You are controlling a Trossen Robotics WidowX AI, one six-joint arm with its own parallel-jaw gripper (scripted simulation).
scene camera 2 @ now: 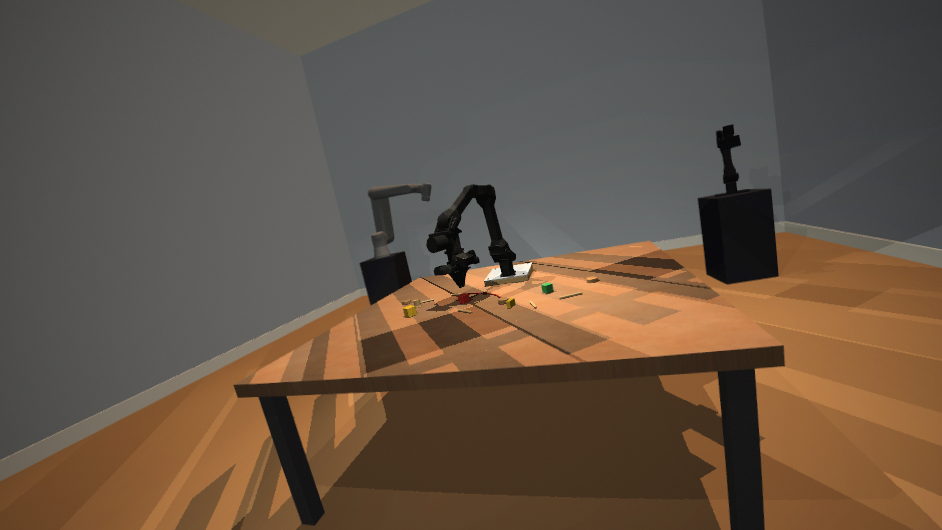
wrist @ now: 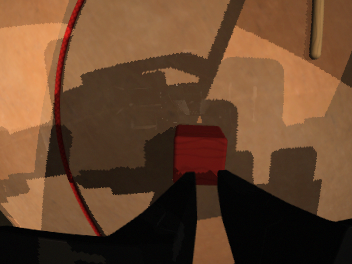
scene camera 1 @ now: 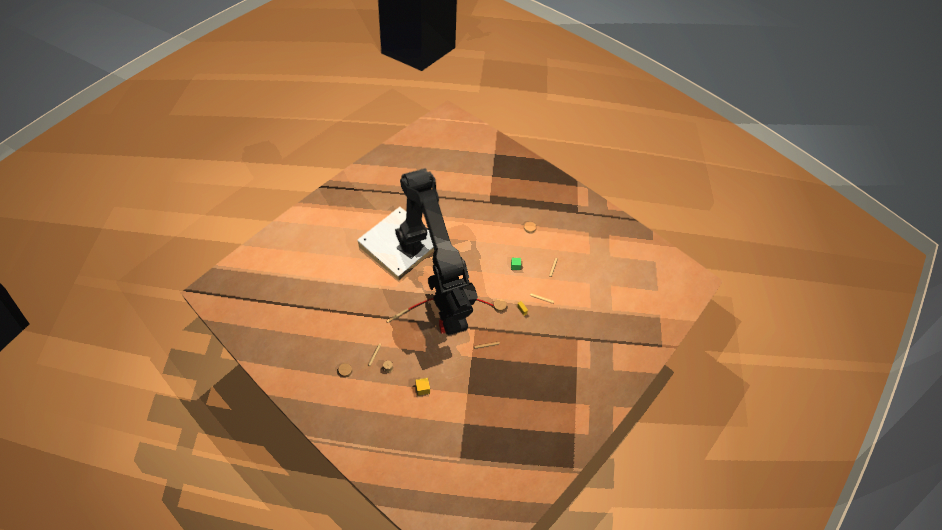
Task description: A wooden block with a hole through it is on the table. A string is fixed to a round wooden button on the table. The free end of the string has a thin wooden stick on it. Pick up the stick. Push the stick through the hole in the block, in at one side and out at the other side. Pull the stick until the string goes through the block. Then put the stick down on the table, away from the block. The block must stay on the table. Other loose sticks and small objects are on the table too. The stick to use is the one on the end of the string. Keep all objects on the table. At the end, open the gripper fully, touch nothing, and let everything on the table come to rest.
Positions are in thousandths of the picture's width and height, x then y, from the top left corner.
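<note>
There's the gripper (scene camera 2: 490, 542) to start with, while the wrist view shows a red block (wrist: 572, 566) together with the gripper (wrist: 587, 684), and in scene camera 1 you'd find the gripper (scene camera 1: 474, 601) as well.
</note>
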